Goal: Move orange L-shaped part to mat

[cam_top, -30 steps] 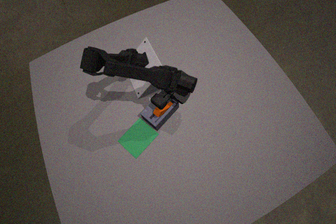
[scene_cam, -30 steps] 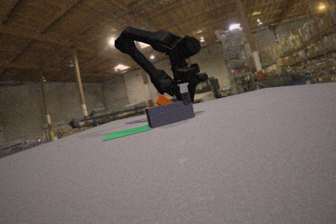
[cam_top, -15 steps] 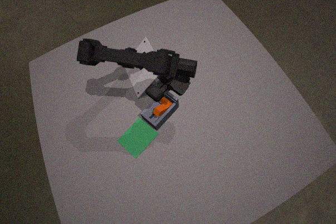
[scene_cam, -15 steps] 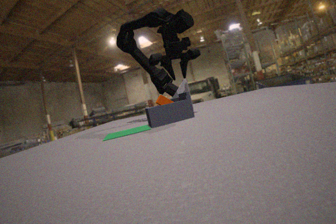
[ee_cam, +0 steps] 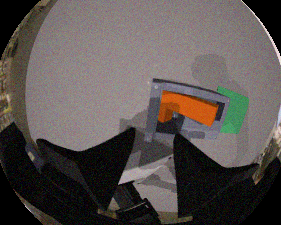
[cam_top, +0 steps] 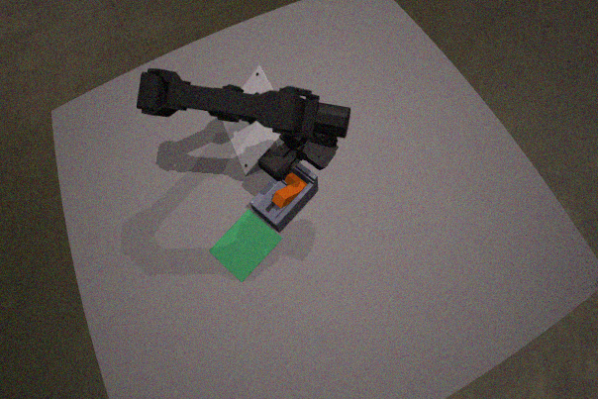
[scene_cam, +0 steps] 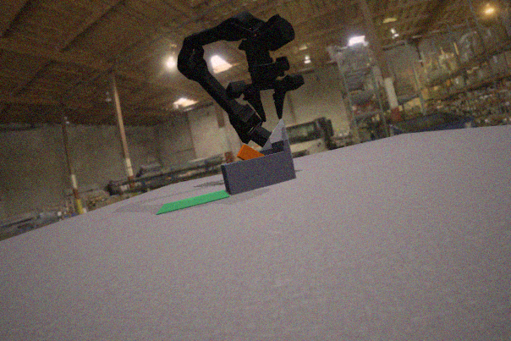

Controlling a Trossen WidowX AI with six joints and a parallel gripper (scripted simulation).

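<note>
Right now my gripper tip is 2 cm short of the orange L-shaped part, 4 cm to the left of it and 10 cm above it. Also, from my gripper tip: green mat: 11 cm ahead, 19 cm to the right, 16 cm below.
</note>
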